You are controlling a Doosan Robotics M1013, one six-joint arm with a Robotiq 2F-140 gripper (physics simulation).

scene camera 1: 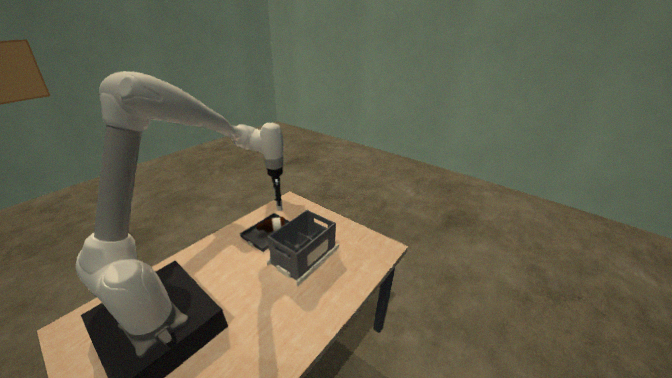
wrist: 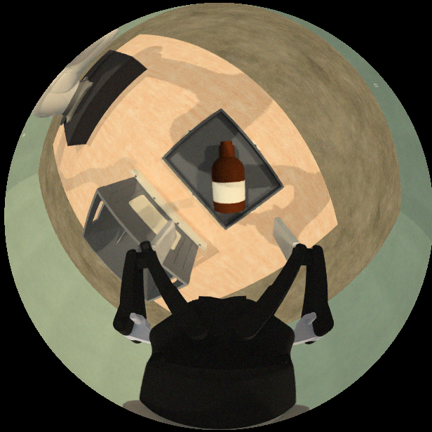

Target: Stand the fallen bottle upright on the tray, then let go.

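Where they show: gripper, fingertip midpoint: (scene camera 1: 278,202); arm's base at its link origin: (scene camera 1: 154,323).
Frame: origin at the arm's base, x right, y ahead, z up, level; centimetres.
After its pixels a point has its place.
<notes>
The brown bottle (scene camera 1: 276,224) {x -11.5, y 70.5, z -4.4 cm} (wrist: 228,170) with a white label lies on its side in the shallow dark tray (scene camera 1: 253,238) {x -18.4, y 59.1, z -10.3 cm} (wrist: 190,155). In the wrist view its neck points up the picture and its base lies near the tray's lower corner, towards the gripper. My gripper (scene camera 1: 279,206) {x -11.5, y 73.5, z 8.1 cm} (wrist: 223,227) is open and empty, pointing down above the tray, with its fingers apart from the bottle. In the wrist view the bottle shows ahead of the gap between the fingertips. The crate hides part of the bottle and tray in the scene view.
A grey crate (scene camera 1: 286,256) {x 14.4, y 52.5, z 1.0 cm} (wrist: 122,192) with dividers stands close beside the tray, on a pale base strip. The robot's black mounting block (scene camera 1: 209,314) {x 12.2, y 14.8, z 0.0 cm} (wrist: 107,95) is at the other end of the wooden table (scene camera 1: 240,300) {x 8.0, y 29.6, z -10.9 cm} (wrist: 150,105). The table's far edge runs behind the tray.
</notes>
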